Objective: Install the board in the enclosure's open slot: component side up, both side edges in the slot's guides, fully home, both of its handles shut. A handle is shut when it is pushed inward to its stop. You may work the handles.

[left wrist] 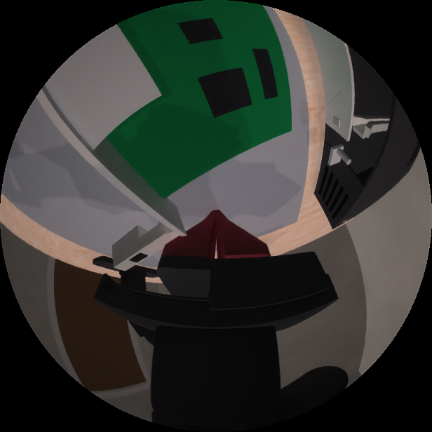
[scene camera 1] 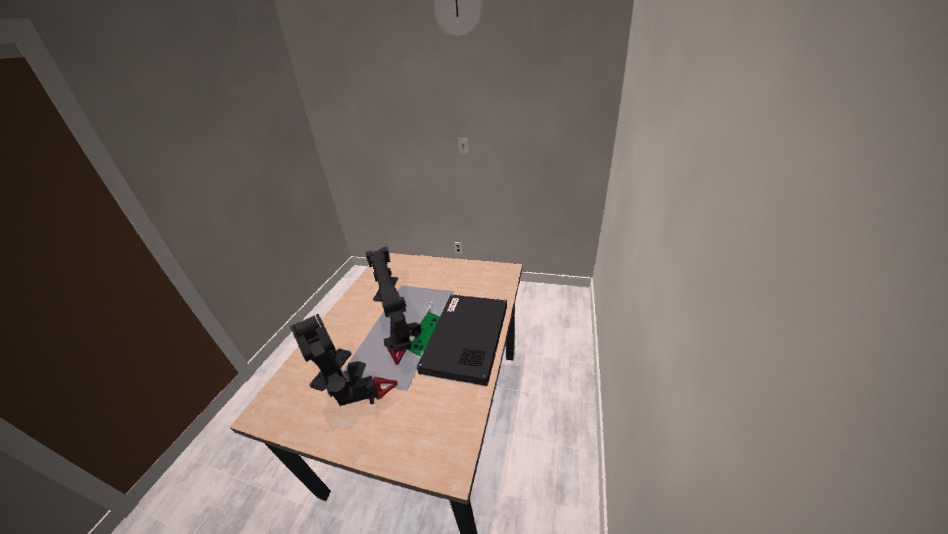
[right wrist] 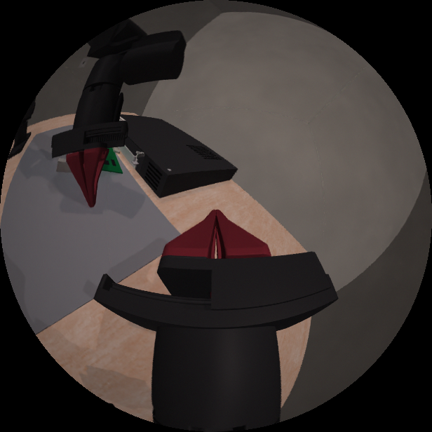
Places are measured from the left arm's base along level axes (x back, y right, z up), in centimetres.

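Pixels of known places: left gripper, between the fingertips: point(scene camera 1: 397, 364); right gripper, between the fingertips: point(scene camera 1: 397, 382).
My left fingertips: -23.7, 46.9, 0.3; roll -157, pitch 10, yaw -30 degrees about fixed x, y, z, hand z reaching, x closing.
Note:
Behind a point stands the place of what it marks, as x, y, z.
The green board point(scene camera 1: 429, 326) {-31.6, 25.7, 1.3} point(left wrist: 150, 160) point(right wrist: 116, 165) lies component side up on the grey mat, outside the black enclosure point(scene camera 1: 464, 338) {-49.6, 34.5, 5.0} point(right wrist: 175, 145). In the left wrist view, its near handle point(left wrist: 140, 247) sticks outward from the end of the pale front panel point(left wrist: 125, 180). The far handle point(scene camera 1: 430, 306) {-29.5, 15.1, 3.7} shows small in the scene view. My left gripper point(scene camera 1: 396, 362) {-23.7, 46.9, 0.3} point(left wrist: 215, 215) point(right wrist: 92, 205) is shut and empty, low over the mat beside the board's near end; contact with the handle cannot be told. My right gripper point(scene camera 1: 396, 382) {-30.2, 60.2, 7.5} point(right wrist: 215, 215) is shut and empty, apart from the board.
The grey mat point(scene camera 1: 372, 361) {-12.7, 46.9, 0.2} point(right wrist: 50, 240) lies on the wooden table point(scene camera 1: 411, 437) {-38.9, 75.3, 0.0} point(right wrist: 195, 202). The enclosure's slotted front side faces the board, with small metal latches point(left wrist: 370, 126) point(right wrist: 138, 157) near its corner. The left arm reaches over the mat from the picture's upper left.

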